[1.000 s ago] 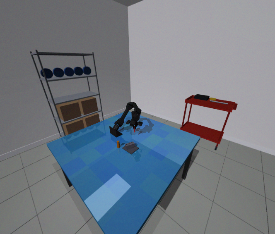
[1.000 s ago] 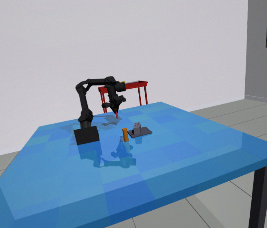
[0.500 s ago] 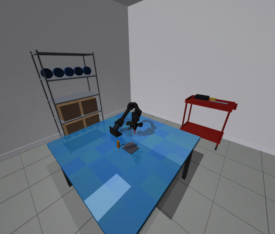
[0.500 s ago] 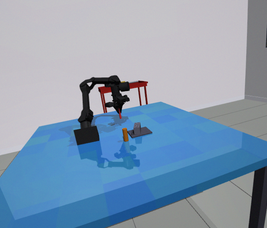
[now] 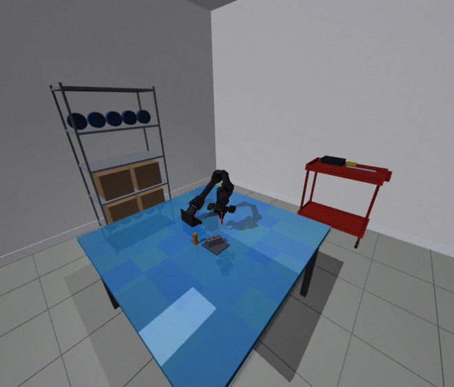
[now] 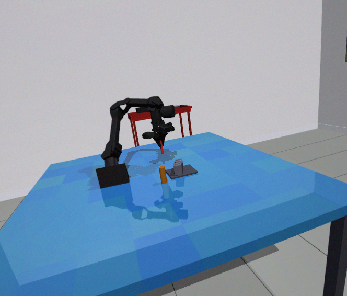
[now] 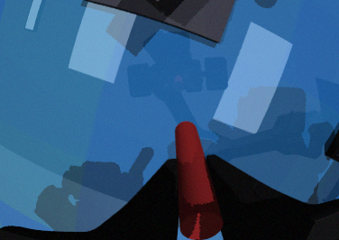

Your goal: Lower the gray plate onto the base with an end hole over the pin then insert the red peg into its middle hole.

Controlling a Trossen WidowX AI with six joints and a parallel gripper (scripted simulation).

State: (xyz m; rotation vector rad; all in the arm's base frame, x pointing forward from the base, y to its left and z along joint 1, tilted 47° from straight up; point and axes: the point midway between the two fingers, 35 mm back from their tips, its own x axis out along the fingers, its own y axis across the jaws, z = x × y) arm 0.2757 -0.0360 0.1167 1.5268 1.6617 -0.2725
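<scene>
The gray plate is 13 cm to the right of my gripper tip, 7 cm below it and 5 cm ahead of it. From my gripper tip the other things lie so: orange cylinder (20 cm to the right, 8 cm below, 5 cm behind); then dark base (11 cm to the right, 11 cm below, 6 cm ahead); then red peg (right at my gripper tip).
</scene>
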